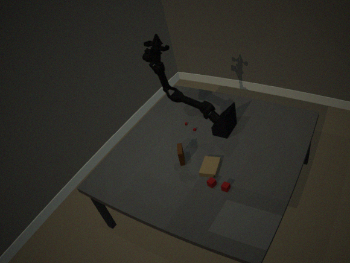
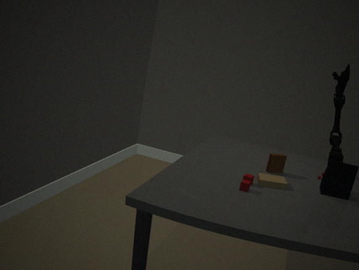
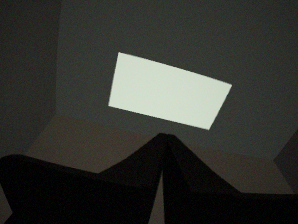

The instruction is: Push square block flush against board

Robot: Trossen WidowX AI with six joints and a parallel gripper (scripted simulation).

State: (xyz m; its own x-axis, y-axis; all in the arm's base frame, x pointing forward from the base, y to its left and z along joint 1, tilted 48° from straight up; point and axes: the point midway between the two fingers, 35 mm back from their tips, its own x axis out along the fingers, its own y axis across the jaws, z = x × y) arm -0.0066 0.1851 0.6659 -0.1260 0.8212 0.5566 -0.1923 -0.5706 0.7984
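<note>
The square block is 37 cm ahead of my gripper tip, 25 cm to the left of it and 66 cm below it. The rest, counted from my gripper tip: tan board (38 cm ahead, 46 cm to the left, 70 cm below).
</note>
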